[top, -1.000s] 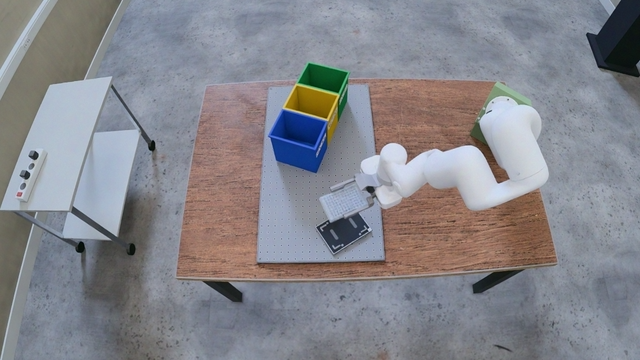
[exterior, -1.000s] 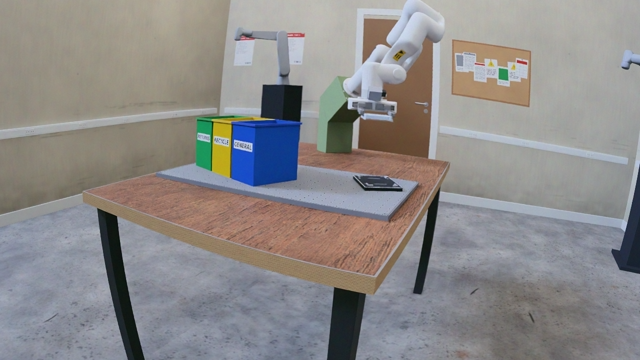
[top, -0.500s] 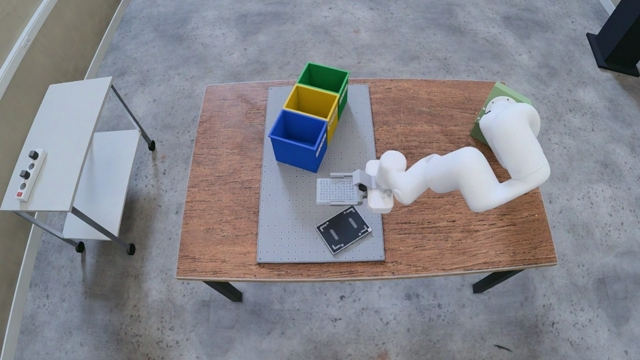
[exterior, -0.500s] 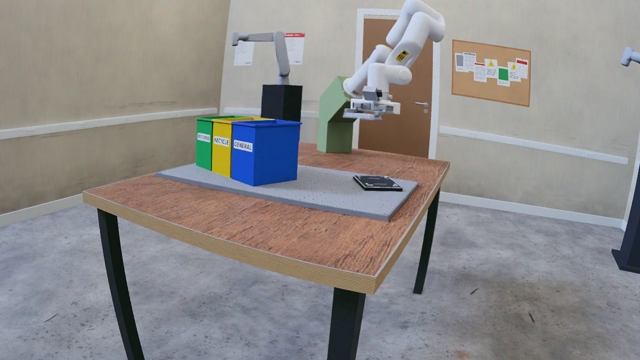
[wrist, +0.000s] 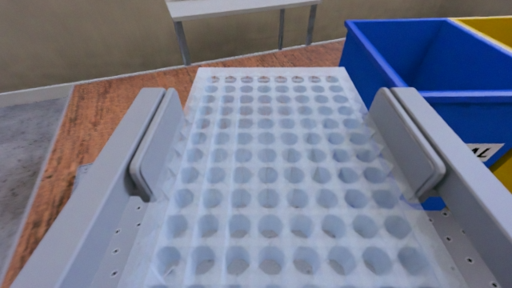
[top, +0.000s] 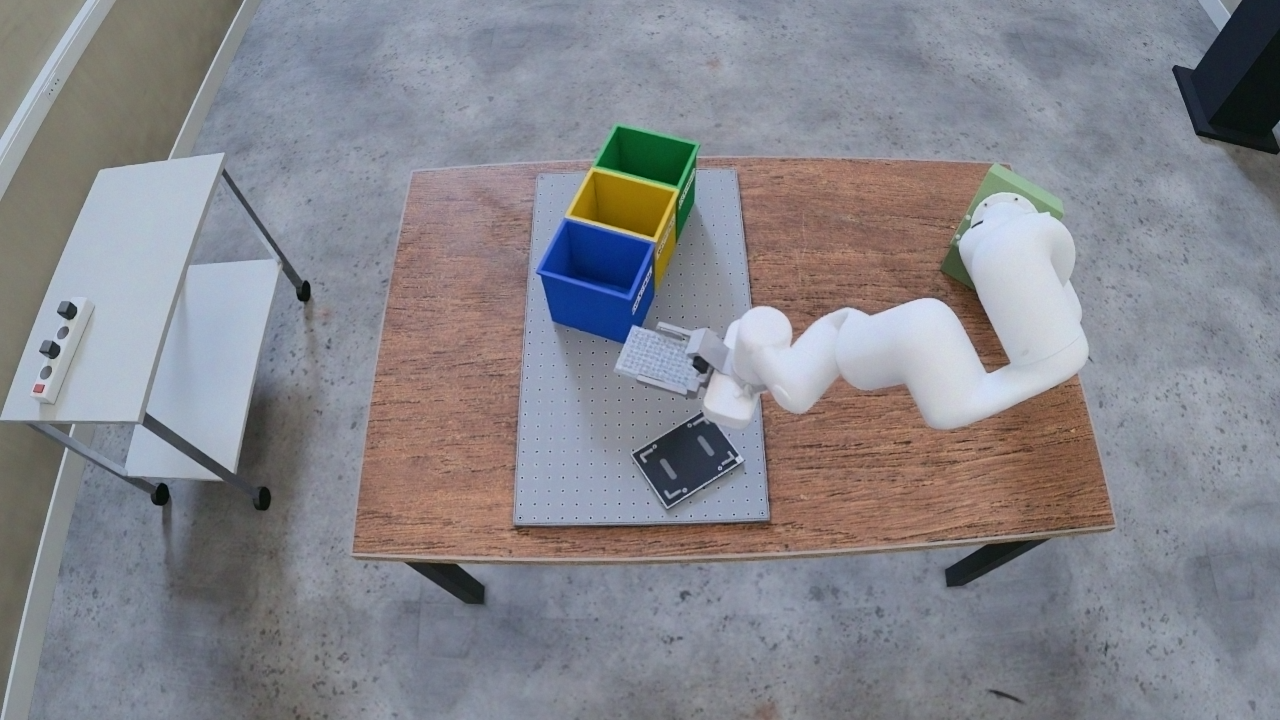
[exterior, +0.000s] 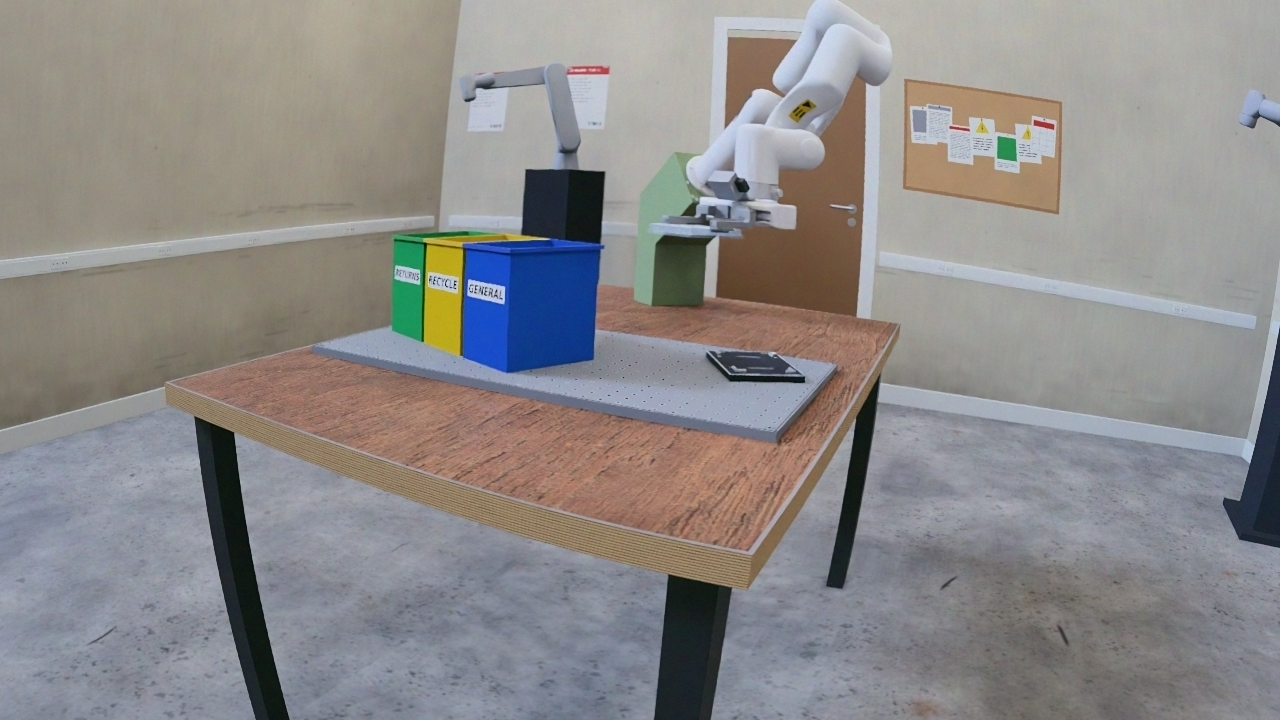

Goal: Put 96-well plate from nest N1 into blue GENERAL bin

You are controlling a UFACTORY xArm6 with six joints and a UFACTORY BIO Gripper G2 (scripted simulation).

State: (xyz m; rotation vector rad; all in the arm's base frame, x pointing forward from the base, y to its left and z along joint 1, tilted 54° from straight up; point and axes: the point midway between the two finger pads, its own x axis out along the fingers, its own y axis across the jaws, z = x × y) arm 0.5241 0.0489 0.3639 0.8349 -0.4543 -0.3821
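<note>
Now: the blue general bin 200 mm to the right of my hand, 150 mm ahead of it and 130 mm below it. The rest, counted from my hand: yellow recycle bin: 330 mm to the right, 130 mm below, 120 mm ahead; then black plate nest N1: 220 mm below, 80 mm to the left, 60 mm behind; then clear 96-well plate: 10 mm below.
</note>
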